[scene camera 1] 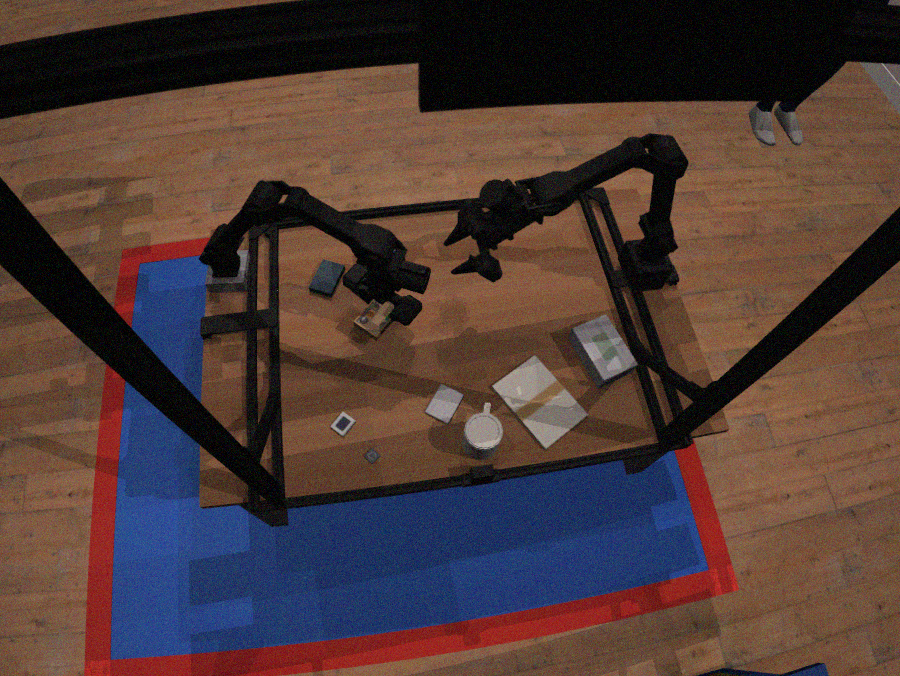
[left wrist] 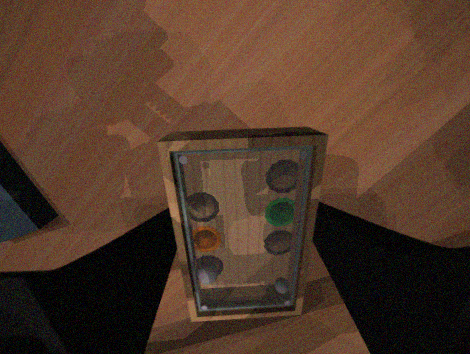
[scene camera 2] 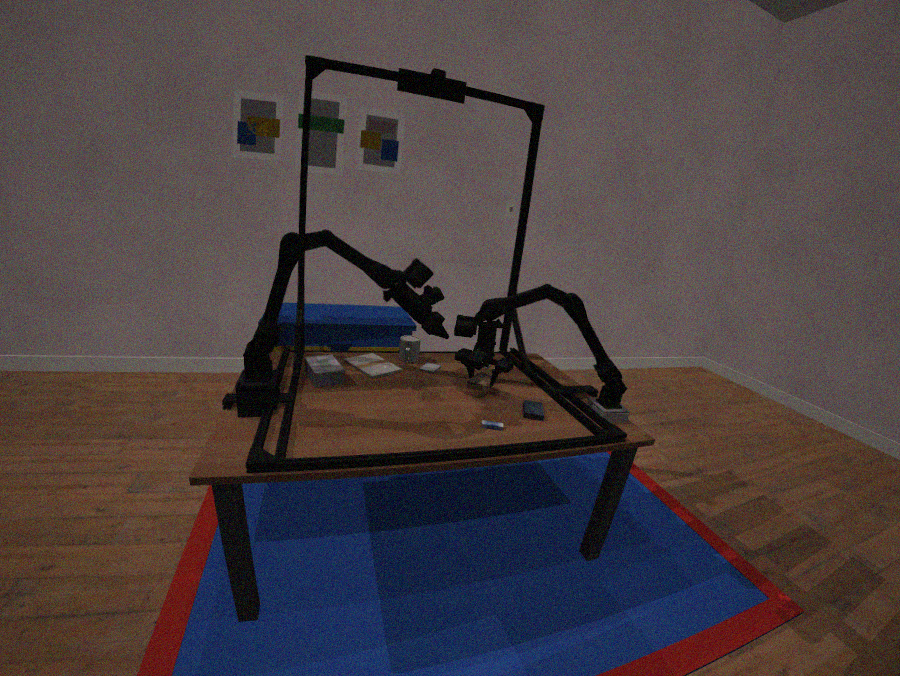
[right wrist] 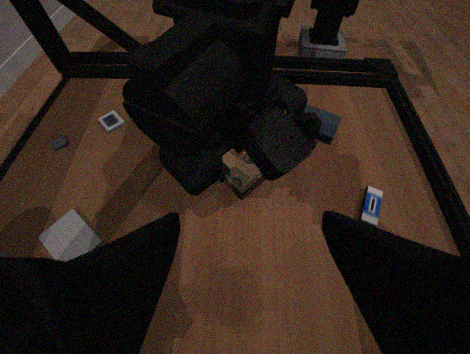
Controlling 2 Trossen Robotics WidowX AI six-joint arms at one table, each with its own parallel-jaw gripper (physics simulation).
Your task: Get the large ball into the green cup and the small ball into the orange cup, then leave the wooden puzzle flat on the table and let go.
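Places are measured from the left arm's base along level axes (x ahead, y left, z up), in millimetres.
Where they show: left gripper, fingertip midpoint: (scene camera 1: pixel 382 312) (left wrist: pixel 242 209) (scene camera 2: pixel 481 384) (right wrist: pixel 238 165); right gripper, fingertip midpoint: (scene camera 1: pixel 448 258) (scene camera 2: pixel 444 334) (right wrist: pixel 251 220); left arm's base, origin of the base link: (scene camera 1: pixel 226 266) (scene camera 2: pixel 608 404) (right wrist: pixel 323 37); right arm's base, origin of the base link: (scene camera 1: pixel 650 254) (scene camera 2: pixel 258 377).
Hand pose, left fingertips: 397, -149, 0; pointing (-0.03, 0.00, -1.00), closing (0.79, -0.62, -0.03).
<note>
Things, the pixels of their top centre, and the offset from my left fingertips, as dx, dy, dz. "*": a spot on its surface instead.
- wooden puzzle, middle of its top: (left wrist: pixel 245 250) (right wrist: pixel 232 153) (scene camera 1: pixel 379 312) (scene camera 2: pixel 483 377) -7, -10, +18
- green cup, surface spot: (left wrist: pixel 280 212) * +17, -6, +13
- orange cup, surface spot: (left wrist: pixel 206 239) * -20, +6, +14
- large ball, middle of its top: (left wrist: pixel 206 281) -44, -20, +9
- small ball, middle of its top: (left wrist: pixel 283 291) -17, -61, +6
- dark blue book, middle of its top: (right wrist: pixel 314 118) (scene camera 1: pixel 326 276) (scene camera 2: pixel 533 407) -142, +123, -22
- blue-and-white eraser, middle of its top: (right wrist: pixel 372 204) (scene camera 2: pixel 492 423) +20, +206, -28
- white mug, surface spot: (scene camera 1: pixel 483 432) * +207, -320, +44
- open notebook, middle of its top: (scene camera 1: pixel 540 400) (scene camera 2: pixel 372 363) +353, -226, -31
- pale box, middle of its top: (scene camera 1: pixel 605 346) (scene camera 2: pixel 324 363) +516, -115, +8
My left gripper (scene camera 1: pixel 384 301) (left wrist: pixel 242 209) is shut on the wooden puzzle (scene camera 1: pixel 371 320) (scene camera 2: pixel 478 381) (right wrist: pixel 243 172), a clear-topped box held above the table. In the left wrist view, the green cup (left wrist: pixel 280 212) is at the box's right side, between two dark cups. The orange cup (left wrist: pixel 206 239) is at the left side, between two dark cups. The large ball (left wrist: pixel 204 276) is at the lower left, at the dark cup below the orange one. The small ball (left wrist: pixel 281 286) is at the lower right, below the cups. My right gripper (scene camera 1: pixel 451 257) (right wrist: pixel 251 220) is open and empty above the table.
A dark blue book (scene camera 1: pixel 327 277) (scene camera 2: pixel 533 410) lies near the left arm. A blue-and-white eraser (scene camera 2: pixel 492 424) (right wrist: pixel 372 205) lies on the table. A white mug (scene camera 1: pixel 483 432), an open notebook (scene camera 1: pixel 539 403) and a pale box (scene camera 1: pixel 603 349) are farther away. A black frame surrounds the table area.
</note>
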